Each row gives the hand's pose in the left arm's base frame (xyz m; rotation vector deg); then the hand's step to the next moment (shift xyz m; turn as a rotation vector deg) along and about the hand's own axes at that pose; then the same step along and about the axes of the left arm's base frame.
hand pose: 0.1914 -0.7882 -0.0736 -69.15 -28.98 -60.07
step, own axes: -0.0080 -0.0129 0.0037 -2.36 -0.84 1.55
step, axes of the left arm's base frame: -0.0141 0.0065 0.0014 -1.52 2.34 -0.95
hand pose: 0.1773 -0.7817 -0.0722 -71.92 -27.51 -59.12
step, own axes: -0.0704 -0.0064 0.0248 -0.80 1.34 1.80
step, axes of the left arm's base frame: -0.0345 0.0492 -0.0447 1.14 1.92 -0.83
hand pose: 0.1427 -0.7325 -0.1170 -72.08 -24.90 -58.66
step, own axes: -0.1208 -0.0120 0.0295 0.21 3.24 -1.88
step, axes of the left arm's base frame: -0.0646 0.0748 -0.0764 2.30 -1.92 -2.26
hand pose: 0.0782 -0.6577 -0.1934 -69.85 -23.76 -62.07
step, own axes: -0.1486 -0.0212 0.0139 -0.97 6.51 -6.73
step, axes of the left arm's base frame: -0.0841 0.0790 -0.0971 3.16 -5.89 -6.63
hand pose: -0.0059 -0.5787 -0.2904 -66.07 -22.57 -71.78
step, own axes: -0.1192 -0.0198 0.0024 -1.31 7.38 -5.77
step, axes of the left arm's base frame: -0.0567 0.0676 -0.0826 4.13 -5.01 -6.88
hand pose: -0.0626 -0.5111 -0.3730 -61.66 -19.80 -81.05
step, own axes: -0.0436 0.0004 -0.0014 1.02 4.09 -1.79
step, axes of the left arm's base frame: -0.0089 0.0258 -0.0340 3.18 -2.78 -1.76
